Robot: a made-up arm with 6 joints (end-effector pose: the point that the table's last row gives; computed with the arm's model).
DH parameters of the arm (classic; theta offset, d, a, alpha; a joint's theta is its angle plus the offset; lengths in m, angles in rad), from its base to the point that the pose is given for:
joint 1: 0 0.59 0.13 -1.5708
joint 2: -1.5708 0 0.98 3.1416
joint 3: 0 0 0.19 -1.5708
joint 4: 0 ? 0 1.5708
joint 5: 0 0 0 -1.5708
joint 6: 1.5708 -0.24 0 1.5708
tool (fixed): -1.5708 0 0 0
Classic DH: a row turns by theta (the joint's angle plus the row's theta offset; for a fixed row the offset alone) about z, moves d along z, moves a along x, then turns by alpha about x.
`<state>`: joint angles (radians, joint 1 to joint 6).
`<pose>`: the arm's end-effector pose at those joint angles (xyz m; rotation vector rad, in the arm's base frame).
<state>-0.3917 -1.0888 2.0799 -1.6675 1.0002 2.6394</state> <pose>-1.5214 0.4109 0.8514 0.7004 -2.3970 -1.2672</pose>
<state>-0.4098 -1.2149 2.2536 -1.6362 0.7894 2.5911</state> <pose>-1.4932 0.4633 0.4830 -0.6683 2.8162 1.1530</pose>
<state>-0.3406 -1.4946 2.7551 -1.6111 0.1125 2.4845</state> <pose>-1.0430 0.3411 -0.2595 -0.3094 1.9712 0.6061</pose>
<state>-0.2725 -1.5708 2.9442 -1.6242 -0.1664 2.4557</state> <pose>-0.8034 0.2657 -0.3662 -0.2351 1.5942 0.6190</pose>
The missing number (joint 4, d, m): -0.7
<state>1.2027 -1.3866 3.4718 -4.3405 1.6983 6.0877</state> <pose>-0.4349 -0.5114 0.1222 -0.1137 -0.0933 -3.1185</pose>
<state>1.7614 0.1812 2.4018 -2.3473 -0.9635 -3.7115</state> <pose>-0.0507 -0.4793 2.0218 1.6737 -2.6174 0.2474</pose>
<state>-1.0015 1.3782 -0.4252 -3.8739 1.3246 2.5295</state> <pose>0.6343 -0.7024 0.0356 -1.9166 -1.6205 0.7322</pose>
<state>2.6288 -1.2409 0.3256 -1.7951 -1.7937 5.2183</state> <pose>0.7912 -0.7073 1.5554 0.9311 -0.8556 -1.7643</pose>
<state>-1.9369 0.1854 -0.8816 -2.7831 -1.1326 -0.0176</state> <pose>-0.3019 -1.0006 1.0410 2.0768 -2.1733 -0.1268</pose>
